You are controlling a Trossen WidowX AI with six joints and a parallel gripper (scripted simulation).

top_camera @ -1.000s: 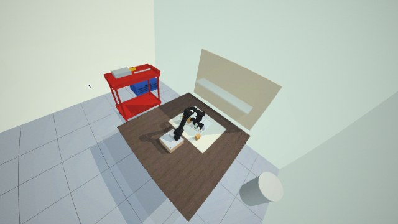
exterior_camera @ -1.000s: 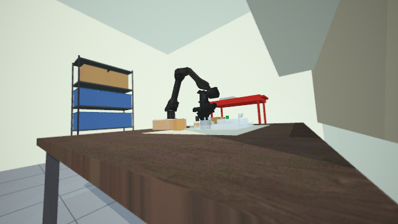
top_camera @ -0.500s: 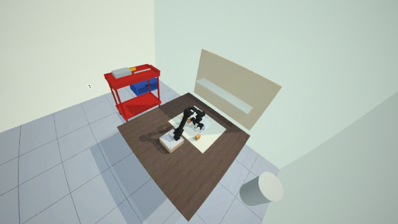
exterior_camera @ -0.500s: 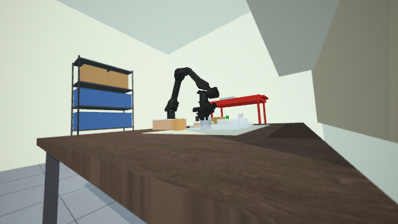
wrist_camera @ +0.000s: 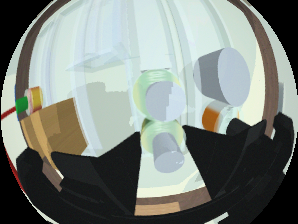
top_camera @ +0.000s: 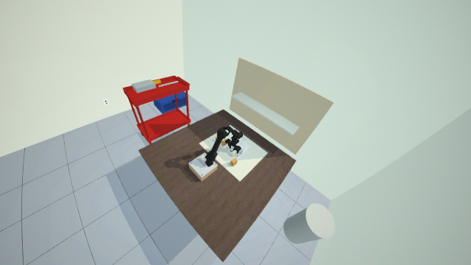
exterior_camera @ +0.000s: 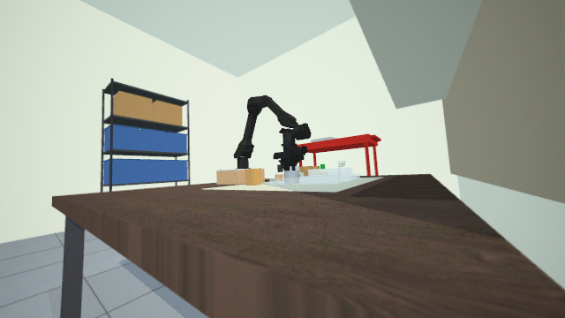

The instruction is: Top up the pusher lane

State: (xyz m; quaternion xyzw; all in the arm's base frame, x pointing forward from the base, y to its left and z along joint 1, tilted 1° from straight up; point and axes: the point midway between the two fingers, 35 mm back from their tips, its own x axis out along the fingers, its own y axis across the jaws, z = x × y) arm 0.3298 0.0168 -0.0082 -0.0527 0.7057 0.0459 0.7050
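My gripper tip is 7 cm to the left of the grey cylinder and 6 cm short of it. The rest, counted from my gripper tip: clear sprung lane: 14 cm ahead, 4 cm to the left, 1 cm below.
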